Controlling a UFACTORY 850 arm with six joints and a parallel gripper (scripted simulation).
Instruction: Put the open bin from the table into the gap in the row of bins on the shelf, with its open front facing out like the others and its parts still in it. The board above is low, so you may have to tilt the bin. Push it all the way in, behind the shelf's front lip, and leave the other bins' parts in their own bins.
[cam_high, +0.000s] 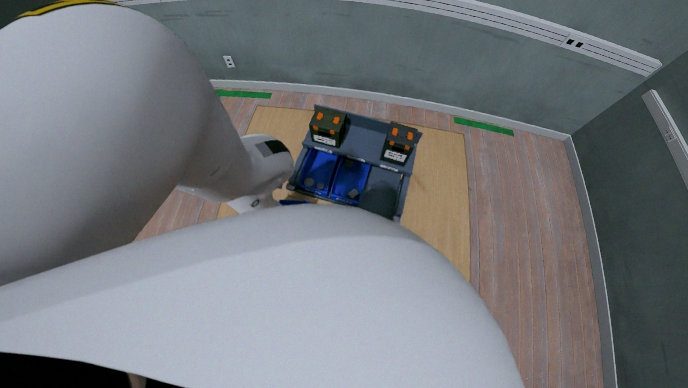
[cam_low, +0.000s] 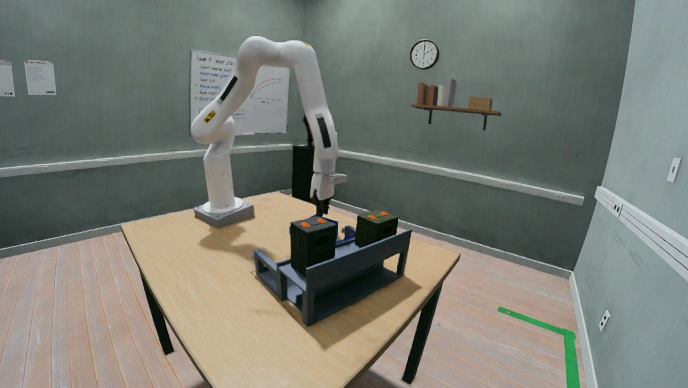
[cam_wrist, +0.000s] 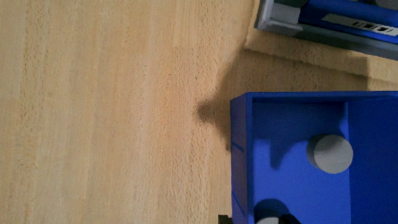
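Right now my hand is 7 cm above the blue bin, 5 cm to the left of it and 1 cm short of it. From my hand the other things lie so: shelf: 26 cm ahead, 19 cm to the right, 4 cm below; grey cylinder part: 9 cm below, 7 cm to the right, 5 cm ahead.
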